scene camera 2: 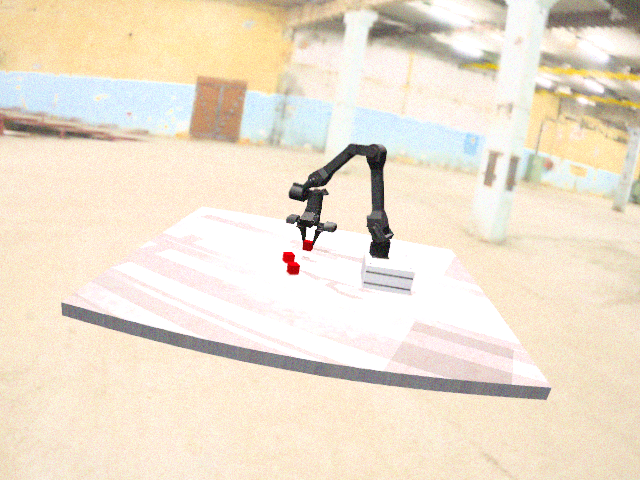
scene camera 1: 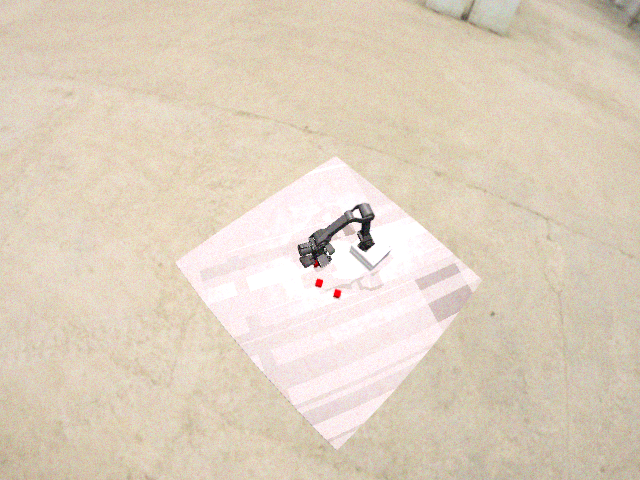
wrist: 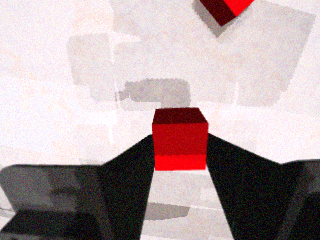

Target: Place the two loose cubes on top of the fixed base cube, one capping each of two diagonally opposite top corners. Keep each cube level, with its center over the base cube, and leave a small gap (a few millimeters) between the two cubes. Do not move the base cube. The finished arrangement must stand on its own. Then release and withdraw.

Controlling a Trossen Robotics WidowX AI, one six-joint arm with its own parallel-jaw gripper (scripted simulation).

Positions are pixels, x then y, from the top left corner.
The gripper (scene camera 2: 308, 244) holds a red cube (wrist: 180, 135).
